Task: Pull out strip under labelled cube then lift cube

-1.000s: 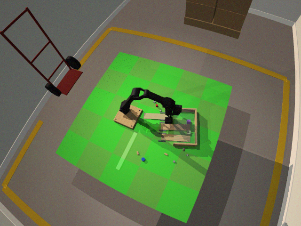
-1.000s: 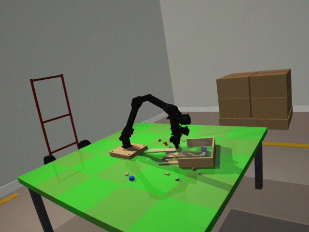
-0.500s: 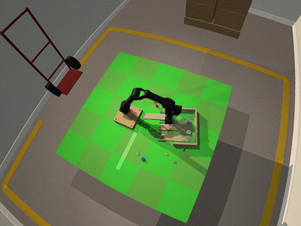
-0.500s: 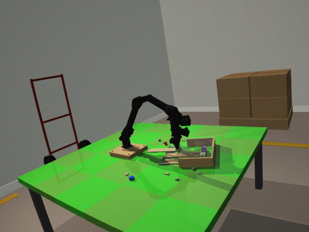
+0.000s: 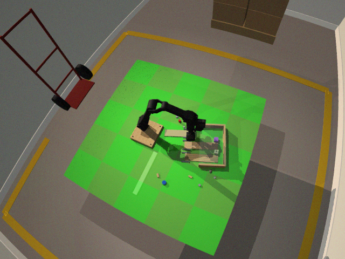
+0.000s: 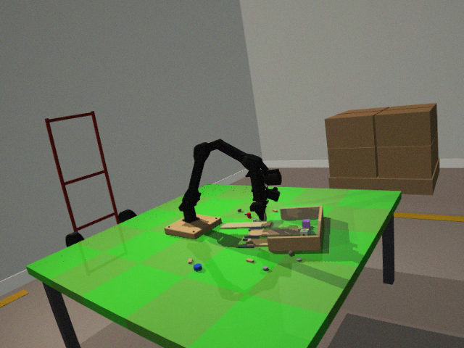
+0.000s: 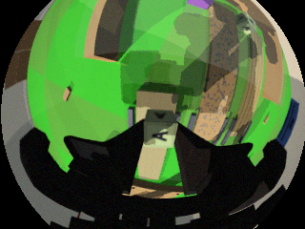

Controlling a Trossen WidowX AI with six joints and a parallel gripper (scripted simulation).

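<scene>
Now: the pale wooden strip 8 cm behind my gripper tip, 4 cm to the right of it and 3 cm below it. Also, from my gripper tip: blue disc: 6 cm ahead, 41 cm to the right, 2 cm below; red piece: 14 cm behind, 4 cm to the left, 2 cm below.
</scene>
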